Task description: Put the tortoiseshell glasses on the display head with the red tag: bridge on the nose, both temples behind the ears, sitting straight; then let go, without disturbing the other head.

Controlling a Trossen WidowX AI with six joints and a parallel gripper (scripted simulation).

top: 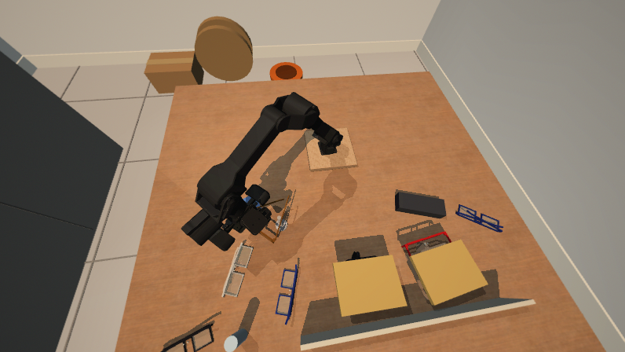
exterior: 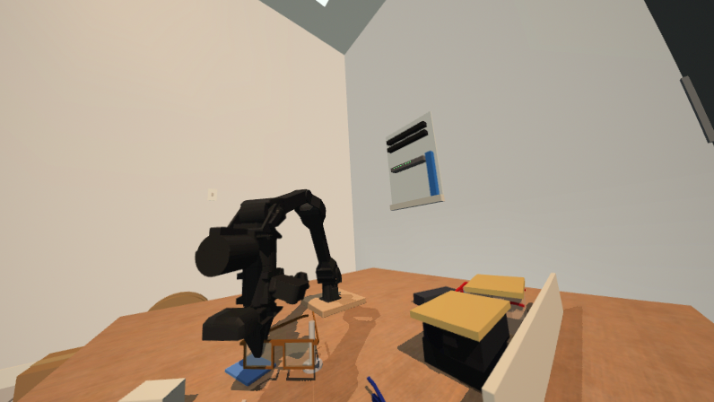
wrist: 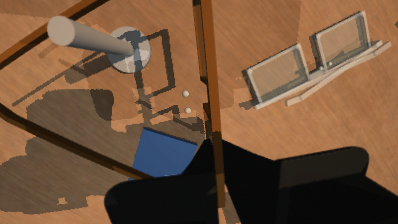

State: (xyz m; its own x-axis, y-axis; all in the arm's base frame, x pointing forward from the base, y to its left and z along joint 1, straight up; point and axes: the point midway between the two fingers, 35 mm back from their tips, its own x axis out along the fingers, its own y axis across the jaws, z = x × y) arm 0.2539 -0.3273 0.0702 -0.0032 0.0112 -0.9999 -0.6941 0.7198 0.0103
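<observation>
Right now my gripper tip is 1 cm short of the peg stand, 10 cm to the right of it and 3 cm above it. Also, from my gripper tip: blue pad: 7 cm behind, 5 cm below; then display head: 21 cm ahead, 30 cm to the left; then block: 4 cm behind, 13 cm to the right, 3 cm below.
</observation>
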